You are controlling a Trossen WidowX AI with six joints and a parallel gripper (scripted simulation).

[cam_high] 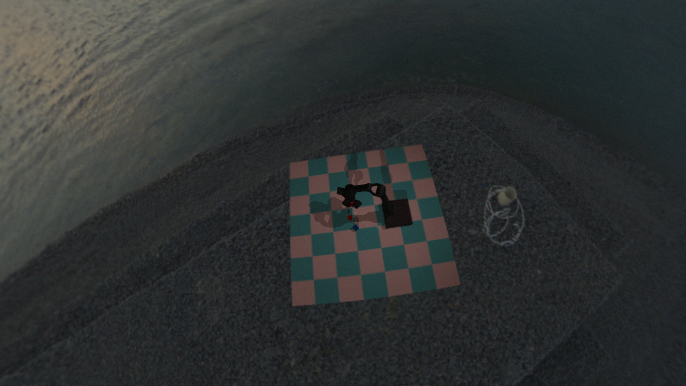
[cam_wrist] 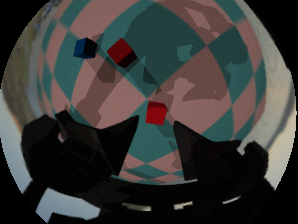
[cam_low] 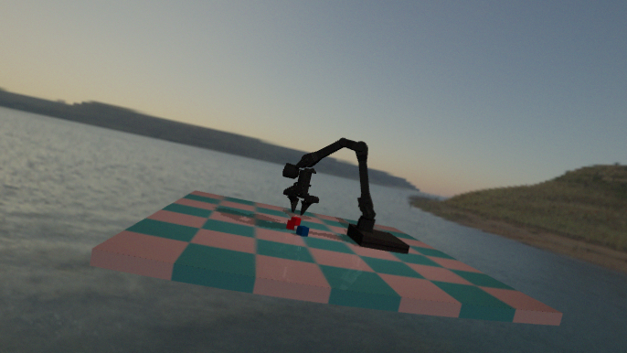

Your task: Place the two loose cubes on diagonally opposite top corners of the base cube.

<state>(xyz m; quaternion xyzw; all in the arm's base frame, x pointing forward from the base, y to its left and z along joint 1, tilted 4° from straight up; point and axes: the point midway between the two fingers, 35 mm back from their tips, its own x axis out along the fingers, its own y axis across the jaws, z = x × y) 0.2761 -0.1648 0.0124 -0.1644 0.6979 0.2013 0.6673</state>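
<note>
Right now the blue cube is 20 mm ahead of my gripper tip, 210 mm to the left of it and 30 mm below it.
</note>
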